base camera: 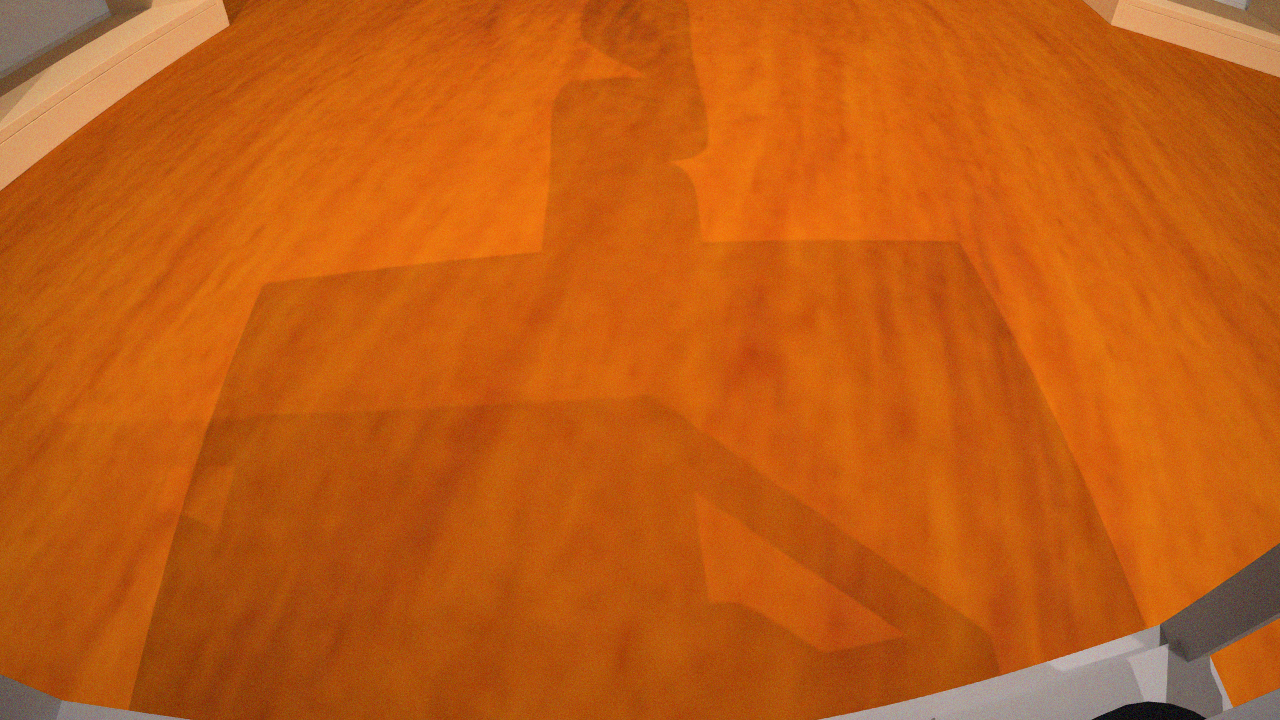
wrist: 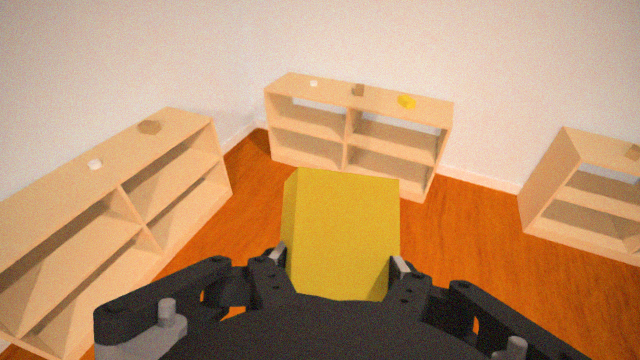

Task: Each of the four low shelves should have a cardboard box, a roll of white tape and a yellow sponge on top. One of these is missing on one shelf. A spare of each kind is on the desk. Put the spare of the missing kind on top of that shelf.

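Observation:
My gripper is shut on a yellow sponge and holds it up in front of the wrist camera. In the wrist view, the left shelf bears a cardboard box and a roll of white tape; no sponge shows on the part of its top in view. The middle shelf bears a white tape roll, a cardboard box and a yellow sponge. The right shelf is cut off by the view's edge; part of a cardboard box shows on it.
In the base view, the lower edge of one shelf is at the top left and another shelf's edge at the top right. Wooden floor with the robot's shadow lies between them. White walls stand behind the shelves.

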